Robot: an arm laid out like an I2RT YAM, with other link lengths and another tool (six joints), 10 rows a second.
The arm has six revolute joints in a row. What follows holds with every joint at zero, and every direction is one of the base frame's. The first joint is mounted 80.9 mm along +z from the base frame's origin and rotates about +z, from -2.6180 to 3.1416 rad. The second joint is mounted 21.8 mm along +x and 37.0 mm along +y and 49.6 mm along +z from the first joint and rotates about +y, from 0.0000 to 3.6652 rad. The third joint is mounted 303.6 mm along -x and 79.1 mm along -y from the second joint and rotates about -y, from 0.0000 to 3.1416 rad. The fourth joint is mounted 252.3 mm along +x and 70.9 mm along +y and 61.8 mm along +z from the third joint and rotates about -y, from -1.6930 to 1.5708 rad. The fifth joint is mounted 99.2 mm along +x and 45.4 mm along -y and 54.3 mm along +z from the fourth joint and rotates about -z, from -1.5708 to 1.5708 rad. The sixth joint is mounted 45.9 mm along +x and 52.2 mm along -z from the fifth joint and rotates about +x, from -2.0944 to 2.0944 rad. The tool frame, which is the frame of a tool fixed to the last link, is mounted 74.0 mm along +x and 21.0 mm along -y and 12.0 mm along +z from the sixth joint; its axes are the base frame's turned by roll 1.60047, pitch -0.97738 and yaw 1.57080 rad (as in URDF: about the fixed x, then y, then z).
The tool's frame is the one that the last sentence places.
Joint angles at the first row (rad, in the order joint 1, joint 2, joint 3, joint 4, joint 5, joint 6):
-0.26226 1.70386 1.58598 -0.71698 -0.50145 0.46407
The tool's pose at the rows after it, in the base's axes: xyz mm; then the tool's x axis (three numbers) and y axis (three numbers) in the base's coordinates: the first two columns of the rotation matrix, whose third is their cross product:
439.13, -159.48, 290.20, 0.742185, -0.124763, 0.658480, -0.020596, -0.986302, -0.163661
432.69, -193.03, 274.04, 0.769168, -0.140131, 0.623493, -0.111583, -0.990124, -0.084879
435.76, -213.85, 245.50, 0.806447, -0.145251, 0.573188, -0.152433, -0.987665, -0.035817
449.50, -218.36, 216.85, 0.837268, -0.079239, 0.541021, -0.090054, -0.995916, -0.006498
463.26, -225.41, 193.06, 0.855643, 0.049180, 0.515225, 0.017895, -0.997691, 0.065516
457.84, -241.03, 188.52, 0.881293, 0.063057, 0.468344, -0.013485, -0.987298, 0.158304
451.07, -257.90, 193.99, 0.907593, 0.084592, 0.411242, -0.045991, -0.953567, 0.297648
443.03, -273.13, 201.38, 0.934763, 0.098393, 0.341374, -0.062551, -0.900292, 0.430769
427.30, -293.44, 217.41, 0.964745, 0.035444, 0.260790, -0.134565, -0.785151, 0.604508
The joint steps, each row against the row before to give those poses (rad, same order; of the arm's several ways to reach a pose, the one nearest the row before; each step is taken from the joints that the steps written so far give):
-0.07746 0.01411 0.00001 -0.03626 0.19989 -0.00688
-0.04690 0.03585 0.00000 0.00000 0.09538 -0.02822
-0.02214 0.06716 0.00002 0.01258 0.06102 -0.02595
0.00192 0.07131 -0.00004 0.03130 -0.00075 -0.07399
-0.00115 0.06372 0.00003 0.04386 0.01030 -0.13429
-0.00763 0.01336 0.00001 0.00458 0.10528 -0.02784
-0.00076 0.00001 0.00001 0.01144 0.15259 -0.03777
-0.00076 -0.00002 -0.00002 0.00877 0.15221 -0.04425
-0.00001 -0.00075 0.00038 0.01451 0.24490 -0.00077

